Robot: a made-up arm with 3 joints. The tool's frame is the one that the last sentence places. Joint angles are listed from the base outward.
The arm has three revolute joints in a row. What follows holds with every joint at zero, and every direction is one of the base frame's. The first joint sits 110 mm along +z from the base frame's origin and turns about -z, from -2.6 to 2.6 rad. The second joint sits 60 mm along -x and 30 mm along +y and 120 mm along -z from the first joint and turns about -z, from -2.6 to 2.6 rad. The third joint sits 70 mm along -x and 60 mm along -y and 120 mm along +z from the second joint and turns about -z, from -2.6 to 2.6 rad. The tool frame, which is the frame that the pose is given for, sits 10 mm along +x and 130 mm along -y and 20 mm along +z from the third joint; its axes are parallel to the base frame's.
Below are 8 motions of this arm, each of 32 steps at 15 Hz.
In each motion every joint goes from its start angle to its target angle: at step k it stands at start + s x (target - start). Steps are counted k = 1, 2, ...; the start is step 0. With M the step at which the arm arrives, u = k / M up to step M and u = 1 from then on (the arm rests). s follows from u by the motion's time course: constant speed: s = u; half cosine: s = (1 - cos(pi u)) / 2; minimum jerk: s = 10 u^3 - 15 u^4 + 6 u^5.
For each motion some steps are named. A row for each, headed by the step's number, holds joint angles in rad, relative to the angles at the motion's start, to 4 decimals.
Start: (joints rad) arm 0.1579 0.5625 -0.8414
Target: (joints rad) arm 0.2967 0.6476 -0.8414
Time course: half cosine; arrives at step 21
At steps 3, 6, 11, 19, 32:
3: 0.0069 0.0042 0.0000
6: 0.0261 0.0160 0.0000
11: 0.0746 0.0457 0.0000
19: 0.1357 0.0832 0.0000
32: 0.1388 0.0851 0.0000

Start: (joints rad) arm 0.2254 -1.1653 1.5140
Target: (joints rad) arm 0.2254 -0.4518 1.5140
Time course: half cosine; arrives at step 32
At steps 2, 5, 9, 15, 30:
2: 0.0000 0.0069 0.0000
5: 0.0000 0.0421 0.0000
9: 0.0000 0.1304 0.0000
15: 0.0000 0.3218 0.0000
30: 0.0000 0.7066 0.0000

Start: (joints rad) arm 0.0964 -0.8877 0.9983
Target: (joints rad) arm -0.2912 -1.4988 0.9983
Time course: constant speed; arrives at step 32
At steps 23, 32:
23: -0.2786 -0.4392 0.0000
32: -0.3876 -0.6111 0.0000

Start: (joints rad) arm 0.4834 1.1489 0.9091
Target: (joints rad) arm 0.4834 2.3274 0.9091
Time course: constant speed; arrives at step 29
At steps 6, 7, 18, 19, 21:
6: 0.0000 0.2438 0.0000
7: 0.0000 0.2845 0.0000
18: 0.0000 0.7315 0.0000
19: 0.0000 0.7721 0.0000
21: 0.0000 0.8534 0.0000

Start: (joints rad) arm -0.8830 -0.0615 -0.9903
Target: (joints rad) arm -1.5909 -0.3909 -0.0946
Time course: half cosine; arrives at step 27
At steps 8, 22, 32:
8: -0.1426 -0.0663 0.1804
22: -0.6497 -0.3023 0.8220
32: -0.7079 -0.3294 0.8957

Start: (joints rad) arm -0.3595 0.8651 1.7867
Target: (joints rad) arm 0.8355 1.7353 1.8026
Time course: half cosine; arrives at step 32
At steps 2, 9, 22, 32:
2: 0.0115 0.0084 0.0002
9: 0.2185 0.1591 0.0029
22: 0.9295 0.6768 0.0124
32: 1.1950 0.8702 0.0159

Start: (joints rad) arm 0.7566 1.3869 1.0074
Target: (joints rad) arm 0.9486 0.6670 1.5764
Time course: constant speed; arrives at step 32
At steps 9, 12, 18, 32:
9: 0.0540 -0.2025 0.1600
12: 0.0720 -0.2700 0.2134
18: 0.1080 -0.4049 0.3201
32: 0.1920 -0.7199 0.5690

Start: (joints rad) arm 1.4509 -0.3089 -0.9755
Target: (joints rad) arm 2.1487 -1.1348 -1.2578
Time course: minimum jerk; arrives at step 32
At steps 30, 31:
30: 0.6963 -0.8241 -0.2817
31: 0.6976 -0.8257 -0.2822

